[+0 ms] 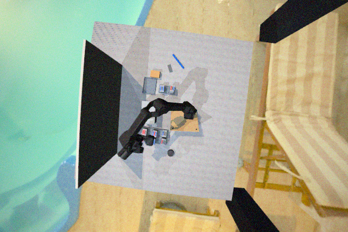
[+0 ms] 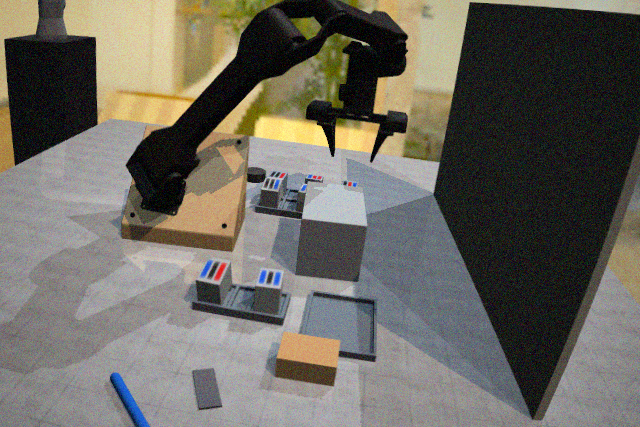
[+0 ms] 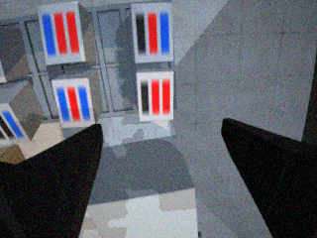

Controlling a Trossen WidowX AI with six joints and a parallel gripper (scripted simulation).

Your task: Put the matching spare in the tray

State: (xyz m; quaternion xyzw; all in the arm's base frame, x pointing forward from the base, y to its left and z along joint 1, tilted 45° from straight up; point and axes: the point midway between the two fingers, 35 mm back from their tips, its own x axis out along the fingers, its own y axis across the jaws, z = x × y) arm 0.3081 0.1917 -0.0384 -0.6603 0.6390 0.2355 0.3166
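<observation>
The dark grey tray is 1 cm ahead of my gripper tip, 36 cm to the right of it and 12 cm below it. Round my gripper tip: black disc 21 cm behind, 15 cm to the left, 12 cm below; then grey cube 2 cm behind, 15 cm to the right, 7 cm below; then tall black panel 23 cm ahead, 15 cm to the right, 10 cm above.
</observation>
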